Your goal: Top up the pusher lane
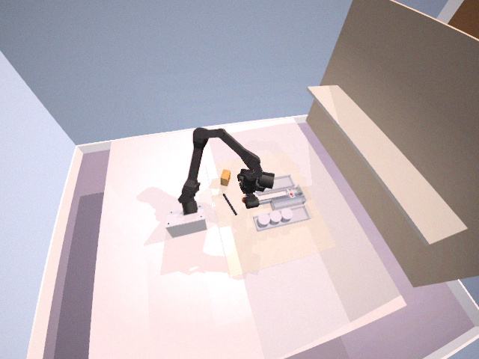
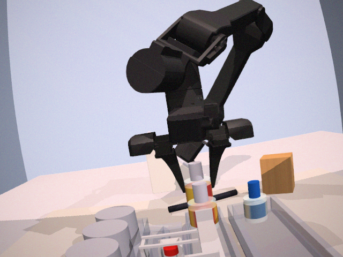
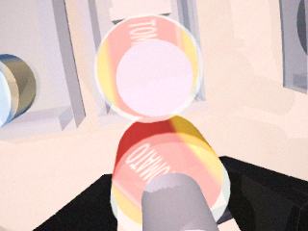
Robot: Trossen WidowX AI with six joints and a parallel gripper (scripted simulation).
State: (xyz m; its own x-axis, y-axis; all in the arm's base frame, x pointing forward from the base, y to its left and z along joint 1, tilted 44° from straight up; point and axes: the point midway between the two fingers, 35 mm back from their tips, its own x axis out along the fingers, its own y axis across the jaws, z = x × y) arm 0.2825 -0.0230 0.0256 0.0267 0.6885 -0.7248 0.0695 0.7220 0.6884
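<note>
Right now my gripper tip is 8 cm past the black rod, 2 cm to the right of it and 5 cm above it. Round my gripper tip: red button 23 cm ahead, 5 cm to the right, 2 cm above; then pusher plate 15 cm ahead, 4 cm to the right, 1 cm below.
</note>
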